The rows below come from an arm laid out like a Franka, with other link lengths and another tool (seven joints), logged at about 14 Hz.
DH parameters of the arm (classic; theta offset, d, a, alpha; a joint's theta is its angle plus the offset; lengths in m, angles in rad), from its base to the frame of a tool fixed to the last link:
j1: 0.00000 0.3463 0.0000 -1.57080
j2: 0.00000 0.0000 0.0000 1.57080
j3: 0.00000 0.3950 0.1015 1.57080
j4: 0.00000 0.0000 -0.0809 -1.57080
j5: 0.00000 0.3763 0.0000 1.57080
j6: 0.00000 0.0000 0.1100 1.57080
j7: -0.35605 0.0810 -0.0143 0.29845
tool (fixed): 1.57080 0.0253 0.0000 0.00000
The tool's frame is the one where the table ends.
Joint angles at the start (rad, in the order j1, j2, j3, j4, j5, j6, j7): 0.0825, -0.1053, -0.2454, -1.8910, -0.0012, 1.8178, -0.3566
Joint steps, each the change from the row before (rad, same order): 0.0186, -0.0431, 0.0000, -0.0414, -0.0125, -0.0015, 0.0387; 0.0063, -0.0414, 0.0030, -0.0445, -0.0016, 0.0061, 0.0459; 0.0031, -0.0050, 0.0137, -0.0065, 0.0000, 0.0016, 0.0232; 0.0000, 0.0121, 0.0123, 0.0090, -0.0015, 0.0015, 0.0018; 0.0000, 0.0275, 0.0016, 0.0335, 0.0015, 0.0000, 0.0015; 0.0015, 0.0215, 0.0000, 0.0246, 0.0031, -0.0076, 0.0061; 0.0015, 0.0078, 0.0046, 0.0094, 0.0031, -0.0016, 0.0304; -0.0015, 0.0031, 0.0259, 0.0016, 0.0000, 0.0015, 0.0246; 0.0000, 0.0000, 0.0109, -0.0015, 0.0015, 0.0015, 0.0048
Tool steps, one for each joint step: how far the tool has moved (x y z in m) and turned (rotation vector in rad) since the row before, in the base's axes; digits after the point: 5 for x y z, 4 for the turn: -0.01563, 0.00954, 0.00215, -0.0004, 0.0020, -0.0161; -0.01554, 0.00560, -0.00010, 0.0090, -0.0020, -0.0346; -0.00079, 0.00951, -0.00016, -0.0007, 0.0002, -0.0064; 0.00546, 0.00680, -0.00121, -0.0062, 0.0015, 0.0102; 0.01178, 0.00100, 0.00235, -0.0052, -0.0061, -0.0015; 0.00829, 0.00131, 0.00009, -0.0009, 0.0043, -0.0059; 0.00351, 0.00419, 0.00041, 0.0018, 0.0001, -0.0252; 0.00243, 0.01430, -0.00034, -0.0030, -0.0001, -0.0004; 0.00043, 0.00638, -0.00044, 0.0003, -0.0002, 0.0057
